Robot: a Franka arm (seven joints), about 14 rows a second.
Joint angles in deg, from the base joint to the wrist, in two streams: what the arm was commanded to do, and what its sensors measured. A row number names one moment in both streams.
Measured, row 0:
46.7, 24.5, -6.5, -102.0, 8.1, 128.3, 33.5
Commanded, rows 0 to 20:
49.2, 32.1, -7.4, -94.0, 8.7, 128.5, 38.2
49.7, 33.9, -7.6, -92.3, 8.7, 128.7, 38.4
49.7, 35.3, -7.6, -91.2, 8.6, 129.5, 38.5
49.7, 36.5, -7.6, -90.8, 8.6, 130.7, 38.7
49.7, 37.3, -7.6, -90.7, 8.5, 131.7, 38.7
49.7, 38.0, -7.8, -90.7, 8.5, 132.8, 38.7
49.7, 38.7, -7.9, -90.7, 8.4, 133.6, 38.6
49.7, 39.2, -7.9, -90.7, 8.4, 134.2, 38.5
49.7, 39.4, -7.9, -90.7, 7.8, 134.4, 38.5
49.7, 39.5, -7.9, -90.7, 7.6, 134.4, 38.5
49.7, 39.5, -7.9, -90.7, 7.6, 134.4, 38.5
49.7, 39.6, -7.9, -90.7, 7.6, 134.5, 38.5
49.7, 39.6, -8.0, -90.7, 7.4, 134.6, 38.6
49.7, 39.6, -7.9, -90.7, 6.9, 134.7, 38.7
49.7, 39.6, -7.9, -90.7, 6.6, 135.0, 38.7
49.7, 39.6, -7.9, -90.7, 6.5, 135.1, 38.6
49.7, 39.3, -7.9, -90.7, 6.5, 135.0, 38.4
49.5, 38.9, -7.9, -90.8, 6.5, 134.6, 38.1
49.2, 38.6, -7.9, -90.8, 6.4, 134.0, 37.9
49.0, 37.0, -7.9, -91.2, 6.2, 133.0, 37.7
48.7, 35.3, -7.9, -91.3, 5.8, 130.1, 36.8
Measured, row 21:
49.3, 38.2, -7.9, -91.6, 7.2, 134.1, 37.8
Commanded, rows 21 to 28:
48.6, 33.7, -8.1, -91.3, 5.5, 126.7, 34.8
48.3, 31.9, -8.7, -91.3, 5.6, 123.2, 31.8
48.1, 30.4, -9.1, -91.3, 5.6, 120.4, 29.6
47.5, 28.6, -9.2, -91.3, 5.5, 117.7, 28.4
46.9, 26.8, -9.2, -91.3, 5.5, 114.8, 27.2
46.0, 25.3, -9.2, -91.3, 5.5, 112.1, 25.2
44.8, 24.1, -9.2, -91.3, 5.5, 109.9, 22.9
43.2, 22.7, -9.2, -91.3, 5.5, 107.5, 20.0
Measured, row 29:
45.6, 25.6, -9.5, -90.7, 6.3, 111.7, 24.2
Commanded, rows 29 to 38:
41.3, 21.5, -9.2, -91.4, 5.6, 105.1, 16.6
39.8, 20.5, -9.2, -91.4, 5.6, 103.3, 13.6
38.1, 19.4, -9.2, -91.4, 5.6, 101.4, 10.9
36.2, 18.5, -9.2, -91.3, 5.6, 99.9, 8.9
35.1, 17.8, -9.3, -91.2, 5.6, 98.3, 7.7
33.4, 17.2, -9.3, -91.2, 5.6, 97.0, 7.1
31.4, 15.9, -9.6, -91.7, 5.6, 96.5, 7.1
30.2, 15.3, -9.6, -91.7, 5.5, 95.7, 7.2
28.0, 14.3, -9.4, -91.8, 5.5, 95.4, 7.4
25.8, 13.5, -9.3, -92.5, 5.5, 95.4, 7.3
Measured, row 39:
29.1, 16.2, -9.9, -90.9, 6.1, 96.7, 7.5
